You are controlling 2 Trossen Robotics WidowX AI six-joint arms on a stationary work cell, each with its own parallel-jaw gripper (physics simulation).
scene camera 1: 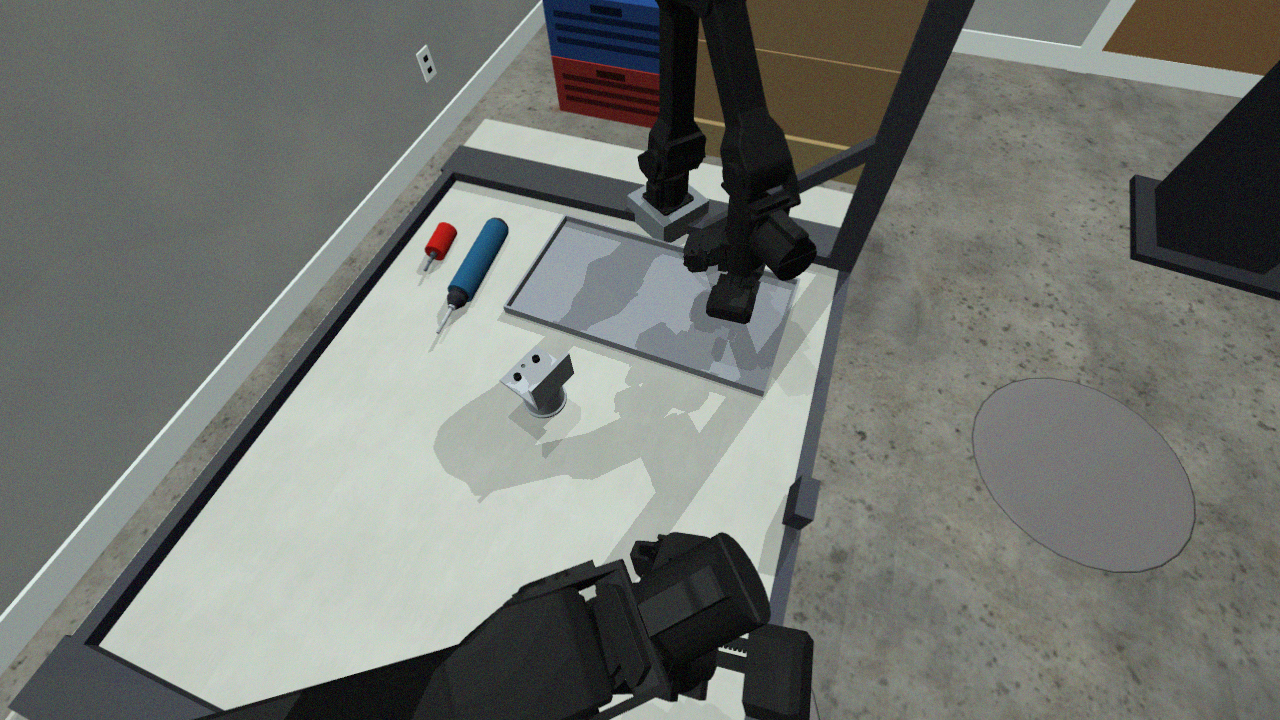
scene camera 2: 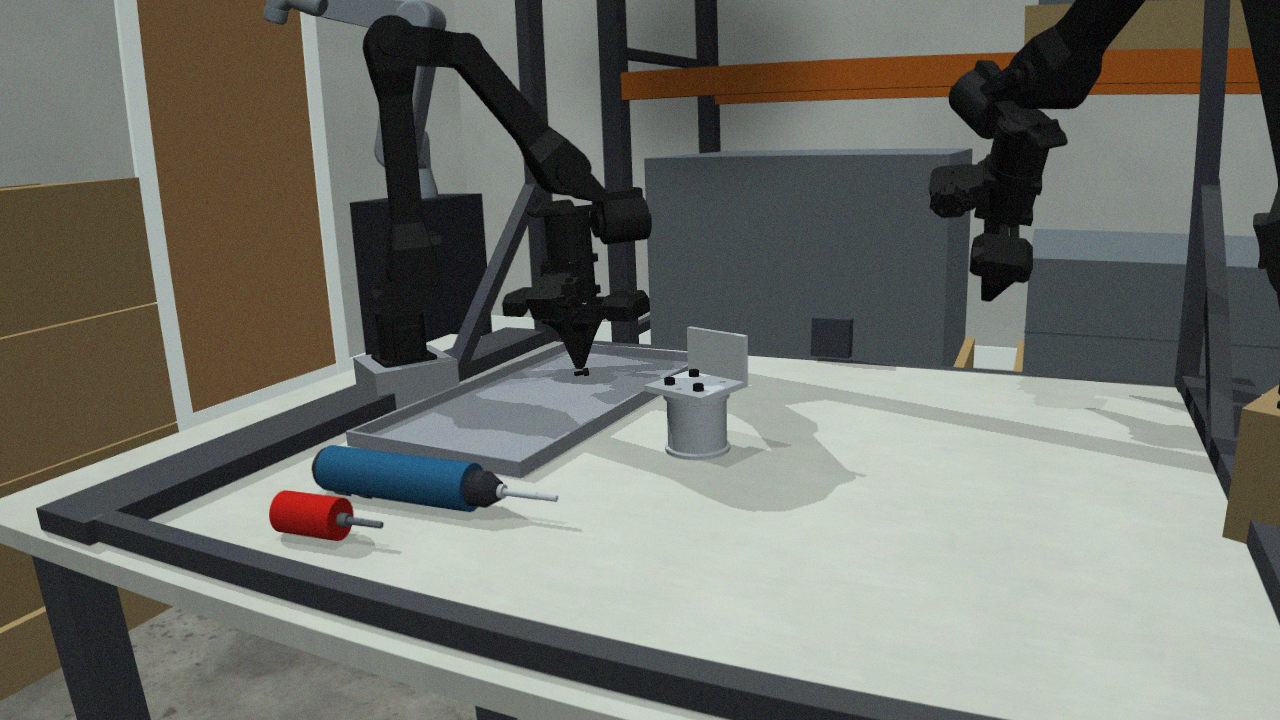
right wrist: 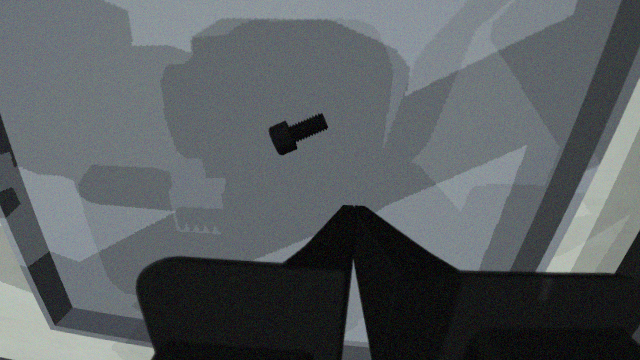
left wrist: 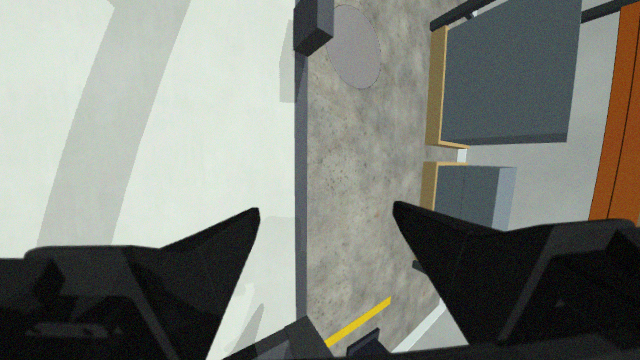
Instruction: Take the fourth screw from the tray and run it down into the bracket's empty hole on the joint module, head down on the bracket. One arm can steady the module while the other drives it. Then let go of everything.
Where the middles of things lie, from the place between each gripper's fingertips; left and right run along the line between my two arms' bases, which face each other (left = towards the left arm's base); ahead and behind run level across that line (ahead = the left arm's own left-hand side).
Right now my left hand is 350 mm short of the l-shaped bracket (scene camera 2: pixel 721 357), 200 mm to the left of it and 50 mm above it. From my left hand the other things lie so: grey tray (scene camera 1: pixel 639 294) (430 mm to the right, 280 mm ahead, 130 mm below); then joint module (scene camera 2: pixel 695 431) (350 mm ahead, 200 mm to the right, 100 mm below); then blue driver (scene camera 2: pixel 464 486) (570 mm ahead, 340 mm to the right, 110 mm below).
Now: the grey tray 130 mm ahead of my right hand and 40 mm to the left of it. From my right hand the other things lie so: joint module (190 mm ahead, 270 mm to the left, 30 mm above); l-shaped bracket (190 mm ahead, 270 mm to the left, 80 mm above); blue driver (410 mm ahead, 130 mm to the left, 20 mm above).
